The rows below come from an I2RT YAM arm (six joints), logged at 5 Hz.
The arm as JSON. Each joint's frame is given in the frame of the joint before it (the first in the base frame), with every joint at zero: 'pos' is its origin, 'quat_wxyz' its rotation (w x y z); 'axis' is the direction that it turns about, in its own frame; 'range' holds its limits. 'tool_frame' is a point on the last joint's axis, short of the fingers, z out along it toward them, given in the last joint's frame.
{
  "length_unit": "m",
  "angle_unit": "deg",
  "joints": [
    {
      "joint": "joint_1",
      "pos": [
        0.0,
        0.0,
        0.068
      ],
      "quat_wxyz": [
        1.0,
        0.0,
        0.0,
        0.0
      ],
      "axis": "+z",
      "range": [
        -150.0,
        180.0
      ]
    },
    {
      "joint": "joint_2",
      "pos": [
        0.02,
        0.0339,
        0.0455
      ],
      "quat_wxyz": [
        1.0,
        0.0,
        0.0,
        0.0
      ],
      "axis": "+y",
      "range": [
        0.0,
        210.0
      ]
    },
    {
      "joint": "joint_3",
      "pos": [
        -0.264,
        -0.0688,
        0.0
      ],
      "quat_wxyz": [
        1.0,
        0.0,
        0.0,
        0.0
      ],
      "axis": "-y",
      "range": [
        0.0,
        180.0
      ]
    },
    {
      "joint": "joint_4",
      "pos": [
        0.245,
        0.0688,
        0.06
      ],
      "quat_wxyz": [
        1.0,
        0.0,
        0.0,
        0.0
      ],
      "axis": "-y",
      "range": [
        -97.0,
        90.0
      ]
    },
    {
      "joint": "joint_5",
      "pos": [
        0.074,
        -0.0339,
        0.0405
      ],
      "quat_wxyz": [
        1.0,
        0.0,
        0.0,
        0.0
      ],
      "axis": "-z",
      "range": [
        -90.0,
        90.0
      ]
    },
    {
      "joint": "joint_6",
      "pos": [
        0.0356,
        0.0,
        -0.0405
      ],
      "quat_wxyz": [
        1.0,
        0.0,
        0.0,
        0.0
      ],
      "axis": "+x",
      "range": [
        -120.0,
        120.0
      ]
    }
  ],
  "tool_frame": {
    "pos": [
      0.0,
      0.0,
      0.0
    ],
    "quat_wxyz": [
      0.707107,
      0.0,
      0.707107,
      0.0
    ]
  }
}
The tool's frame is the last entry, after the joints.
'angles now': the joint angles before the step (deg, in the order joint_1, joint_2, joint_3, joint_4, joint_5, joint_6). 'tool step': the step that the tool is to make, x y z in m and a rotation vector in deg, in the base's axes. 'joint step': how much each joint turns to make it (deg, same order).
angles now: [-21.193, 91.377, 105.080, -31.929, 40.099, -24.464]
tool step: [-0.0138, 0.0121, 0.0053, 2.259, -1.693, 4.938]
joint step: [0.676, -3.419, -1.801, -1.795, -4.899, 1.562]
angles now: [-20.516, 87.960, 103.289, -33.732, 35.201, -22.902]
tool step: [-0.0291, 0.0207, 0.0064, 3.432, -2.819, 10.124]
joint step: [0.718, -7.163, -4.754, -1.571, -10.241, 1.250]
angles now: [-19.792, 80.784, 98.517, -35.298, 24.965, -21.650]
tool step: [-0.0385, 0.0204, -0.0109, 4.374, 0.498, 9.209]
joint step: [0.087, -9.246, -8.189, -3.307, -9.906, 0.869]
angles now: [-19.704, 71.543, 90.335, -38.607, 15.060, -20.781]
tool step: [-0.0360, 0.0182, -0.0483, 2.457, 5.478, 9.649]
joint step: [-0.176, -11.236, -15.804, -0.817, -9.250, -3.390]
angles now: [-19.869, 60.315, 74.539, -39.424, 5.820, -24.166]
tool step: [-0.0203, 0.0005, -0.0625, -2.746, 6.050, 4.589]
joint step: [-2.719, -8.031, -16.675, 4.474, -4.318, -7.584]
